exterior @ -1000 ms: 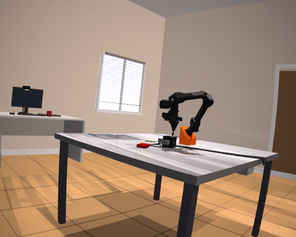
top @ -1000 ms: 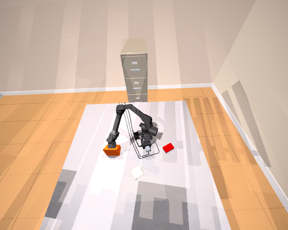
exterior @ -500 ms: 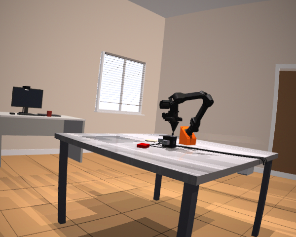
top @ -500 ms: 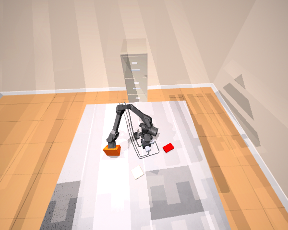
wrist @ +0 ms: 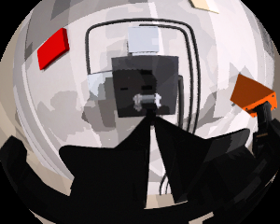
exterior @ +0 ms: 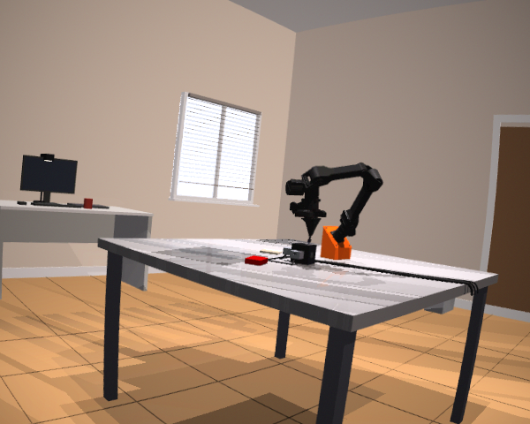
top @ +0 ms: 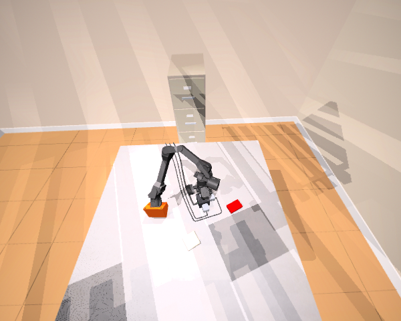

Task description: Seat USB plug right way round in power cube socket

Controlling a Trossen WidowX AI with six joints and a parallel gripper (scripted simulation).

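My gripper tip is now 20 mm above the USB plug. From my gripper tip the other things lie so: pad 260 mm to the right, 110 mm below, 100 mm behind; red block 220 mm ahead, 100 mm below, 90 mm to the right.
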